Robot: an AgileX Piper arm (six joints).
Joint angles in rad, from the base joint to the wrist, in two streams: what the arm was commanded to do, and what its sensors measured. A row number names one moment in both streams.
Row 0, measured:
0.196 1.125 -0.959 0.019 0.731 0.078
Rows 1 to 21, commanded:
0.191 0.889 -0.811 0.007 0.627 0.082
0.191 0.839 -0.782 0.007 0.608 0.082
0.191 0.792 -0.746 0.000 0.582 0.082
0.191 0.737 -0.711 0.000 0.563 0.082
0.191 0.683 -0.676 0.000 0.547 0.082
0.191 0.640 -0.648 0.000 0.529 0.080
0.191 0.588 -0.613 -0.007 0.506 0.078
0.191 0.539 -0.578 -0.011 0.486 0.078
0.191 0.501 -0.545 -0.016 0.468 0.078
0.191 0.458 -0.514 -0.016 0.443 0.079
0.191 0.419 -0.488 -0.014 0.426 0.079
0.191 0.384 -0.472 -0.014 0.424 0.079
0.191 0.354 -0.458 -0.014 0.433 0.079
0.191 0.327 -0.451 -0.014 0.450 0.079
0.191 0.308 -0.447 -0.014 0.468 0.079
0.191 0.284 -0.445 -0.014 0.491 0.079
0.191 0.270 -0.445 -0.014 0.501 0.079
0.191 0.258 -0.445 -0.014 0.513 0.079
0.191 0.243 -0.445 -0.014 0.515 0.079
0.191 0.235 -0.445 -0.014 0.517 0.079
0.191 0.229 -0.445 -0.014 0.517 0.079
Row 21, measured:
0.196 0.267 -0.450 0.000 0.507 0.082
